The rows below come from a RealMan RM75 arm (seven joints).
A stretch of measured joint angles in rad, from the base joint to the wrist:
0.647 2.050 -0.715 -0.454 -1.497 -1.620 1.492
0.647 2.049 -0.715 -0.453 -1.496 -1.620 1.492
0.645 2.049 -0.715 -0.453 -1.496 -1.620 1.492
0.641 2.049 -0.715 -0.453 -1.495 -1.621 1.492
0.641 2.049 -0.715 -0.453 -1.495 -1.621 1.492
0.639 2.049 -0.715 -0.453 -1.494 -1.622 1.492
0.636 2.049 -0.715 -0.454 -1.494 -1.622 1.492
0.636 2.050 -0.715 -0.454 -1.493 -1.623 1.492
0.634 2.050 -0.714 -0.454 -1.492 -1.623 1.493
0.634 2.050 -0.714 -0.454 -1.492 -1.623 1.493
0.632 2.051 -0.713 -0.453 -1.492 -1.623 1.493
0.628 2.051 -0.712 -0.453 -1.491 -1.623 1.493
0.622 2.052 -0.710 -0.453 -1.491 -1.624 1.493
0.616 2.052 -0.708 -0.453 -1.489 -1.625 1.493
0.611 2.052 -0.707 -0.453 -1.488 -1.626 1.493
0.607 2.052 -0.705 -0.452 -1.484 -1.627 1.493
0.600 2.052 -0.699 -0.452 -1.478 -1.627 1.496
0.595 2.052 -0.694 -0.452 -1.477 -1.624 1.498
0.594 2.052 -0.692 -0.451 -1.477 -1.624 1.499
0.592 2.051 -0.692 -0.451 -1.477 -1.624 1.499
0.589 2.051 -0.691 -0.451 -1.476 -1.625 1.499
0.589 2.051 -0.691 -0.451 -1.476 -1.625 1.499
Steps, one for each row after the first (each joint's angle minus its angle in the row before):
0.000 -0.001 0.000 0.001 0.001 0.000 0.000
-0.002 0.000 0.000 0.000 0.000 0.000 0.000
-0.004 0.000 0.000 0.000 0.001 -0.001 0.000
0.000 0.000 0.000 0.000 0.000 0.000 0.000
-0.002 0.000 0.000 0.000 0.001 -0.001 0.000
-0.003 0.000 0.000 -0.001 0.000 0.000 0.000
0.000 0.001 0.000 0.000 0.001 -0.001 0.000
-0.002 0.000 0.001 0.000 0.001 0.000 0.001
0.000 0.000 0.000 0.000 0.000 0.000 0.000
-0.002 0.001 0.001 0.001 0.000 0.000 0.000
-0.004 0.000 0.001 0.000 0.001 0.000 0.000
-0.006 0.001 0.002 0.000 0.000 -0.001 0.000
-0.006 0.000 0.002 0.000 0.002 -0.001 0.000
-0.005 0.000 0.001 0.000 0.001 -0.001 0.000
-0.004 0.000 0.002 0.001 0.004 -0.001 0.000
-0.007 0.000 0.006 0.000 0.006 0.000 0.003
-0.005 0.000 0.005 0.000 0.001 0.003 0.002
-0.001 0.000 0.002 0.001 0.000 0.000 0.001
-0.002 -0.001 0.000 0.000 0.000 0.000 0.000
-0.003 0.000 0.001 0.000 0.001 -0.001 0.000
0.000 0.000 0.000 0.000 0.000 0.000 0.000

